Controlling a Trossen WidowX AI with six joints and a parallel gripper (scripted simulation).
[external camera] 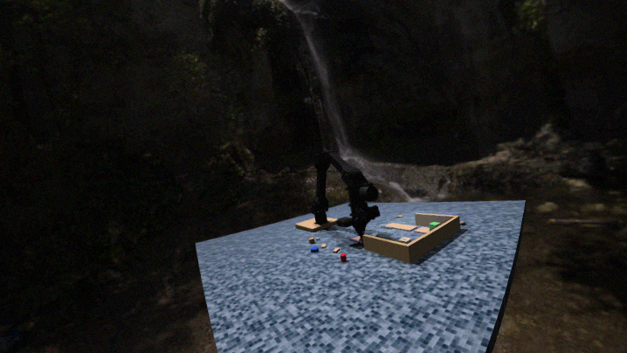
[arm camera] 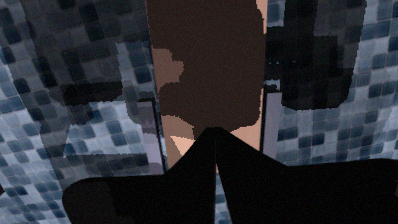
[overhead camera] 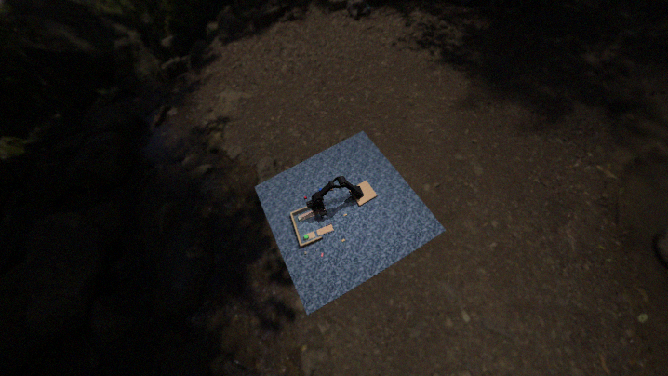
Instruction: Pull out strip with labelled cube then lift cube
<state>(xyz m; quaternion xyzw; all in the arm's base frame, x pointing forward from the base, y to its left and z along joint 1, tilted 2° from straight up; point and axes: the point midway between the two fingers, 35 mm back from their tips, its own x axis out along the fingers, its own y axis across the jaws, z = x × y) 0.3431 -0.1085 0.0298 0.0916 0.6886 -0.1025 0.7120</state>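
The pale pink strip lies 100 mm ahead of my gripper tip and 30 mm to the right of it. The rest, counted from my gripper tip: red block (60 mm ahead, 190 mm to the right, 10 mm above); then blue piece (100 mm behind, 170 mm to the right).
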